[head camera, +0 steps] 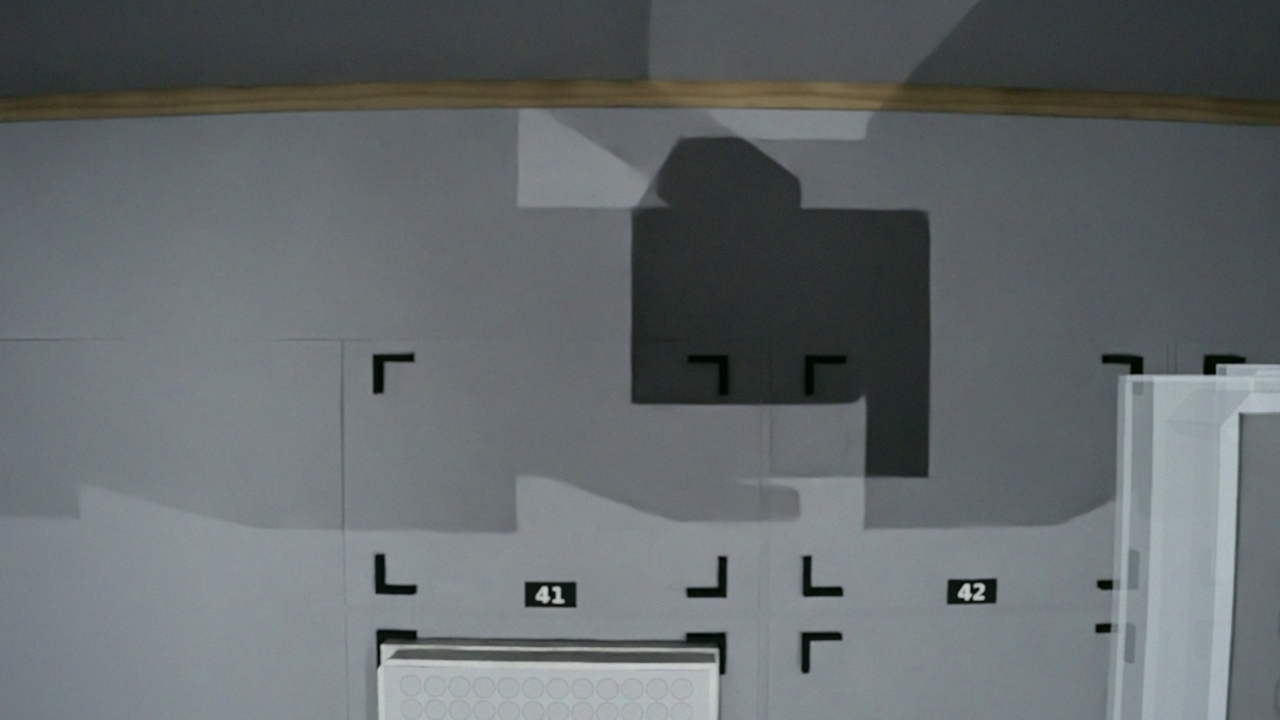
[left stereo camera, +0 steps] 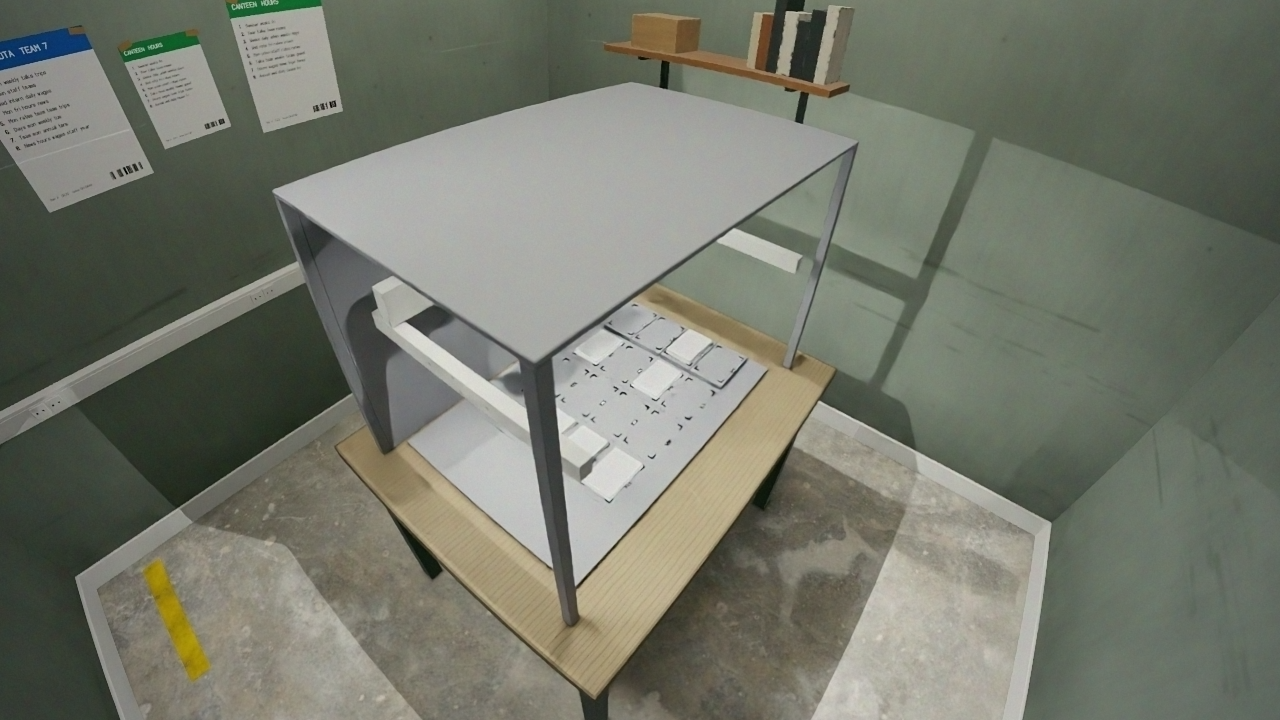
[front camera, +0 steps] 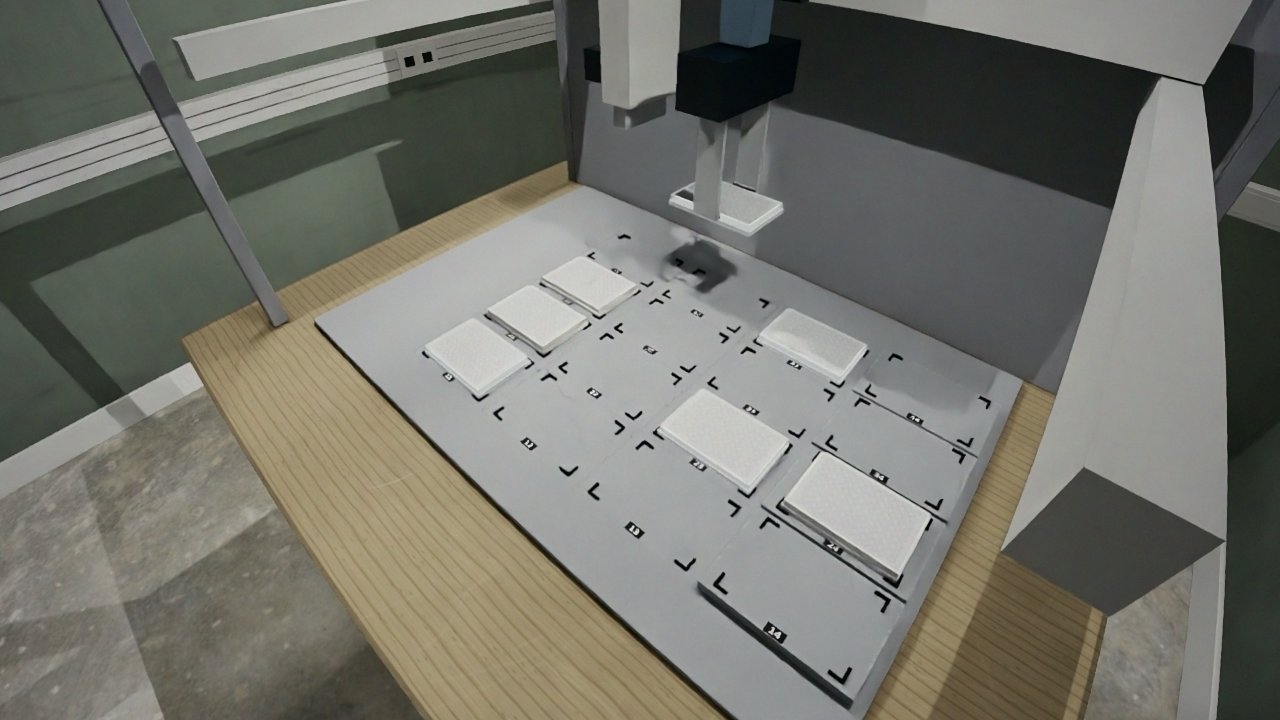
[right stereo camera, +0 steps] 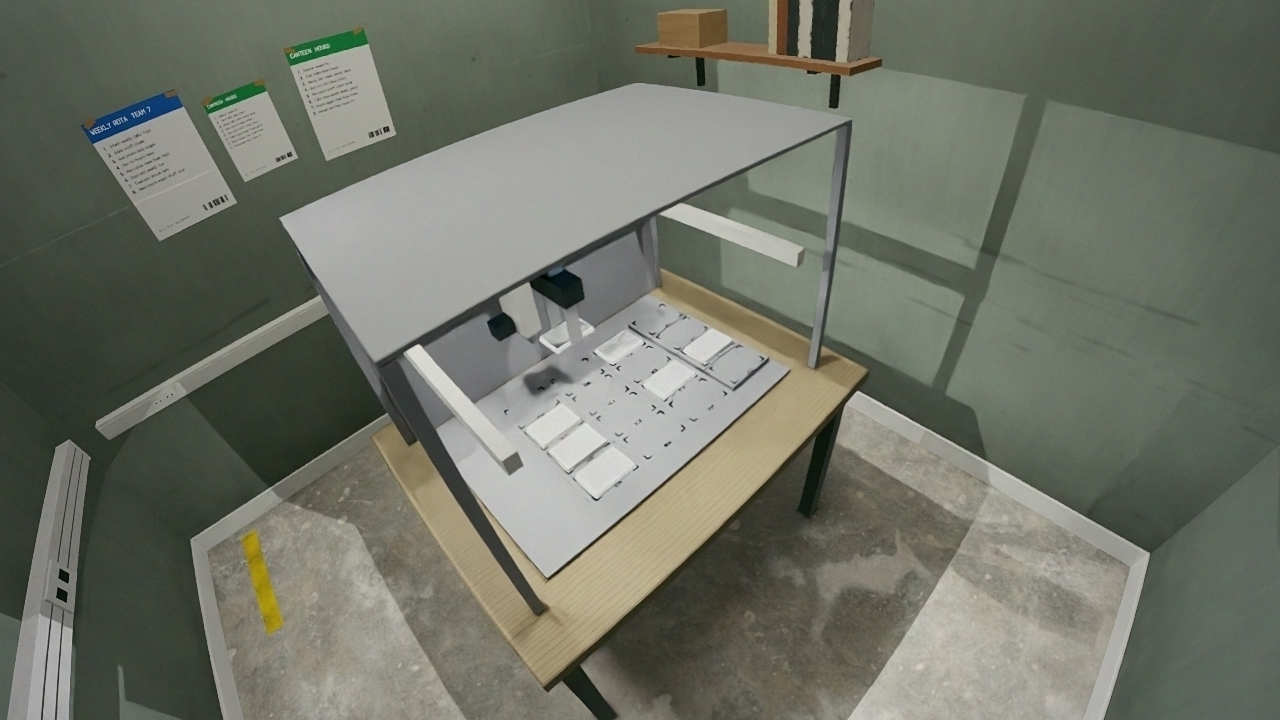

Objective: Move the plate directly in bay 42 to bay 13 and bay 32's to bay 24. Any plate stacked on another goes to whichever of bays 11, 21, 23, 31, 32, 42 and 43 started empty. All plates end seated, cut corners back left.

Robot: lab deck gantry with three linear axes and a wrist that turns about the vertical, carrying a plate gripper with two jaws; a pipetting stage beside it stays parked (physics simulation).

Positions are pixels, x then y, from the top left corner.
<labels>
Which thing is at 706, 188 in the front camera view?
The gripper.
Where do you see a bay 14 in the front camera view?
832, 617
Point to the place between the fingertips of the gripper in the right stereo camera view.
566, 333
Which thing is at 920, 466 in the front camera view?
A bay 34.
</labels>
